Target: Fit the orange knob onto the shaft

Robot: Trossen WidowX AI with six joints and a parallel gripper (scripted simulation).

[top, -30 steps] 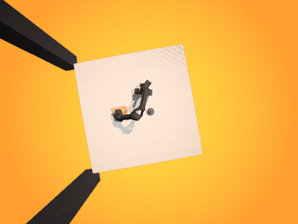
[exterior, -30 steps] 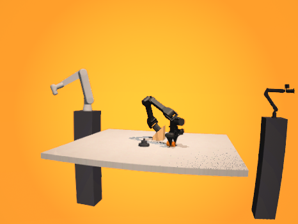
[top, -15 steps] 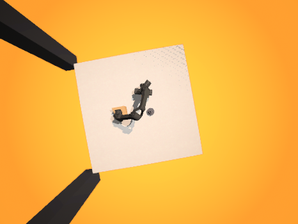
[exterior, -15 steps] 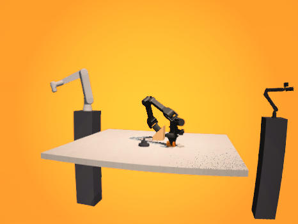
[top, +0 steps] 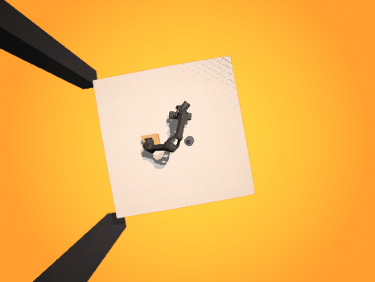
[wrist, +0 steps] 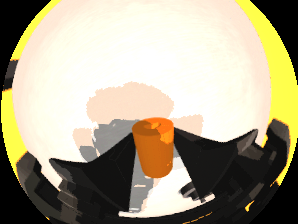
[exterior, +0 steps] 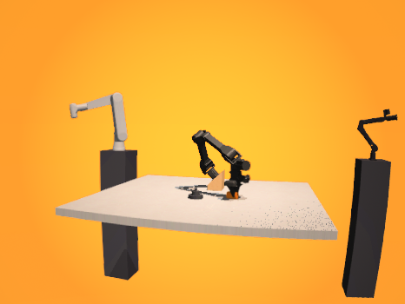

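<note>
Right now the orange knob is 2 cm to the right of my gripper tip and 1 cm above it. Round my gripper tip: round dark pedestal: 5 cm ahead, 22 cm to the right, 2 cm above.
</note>
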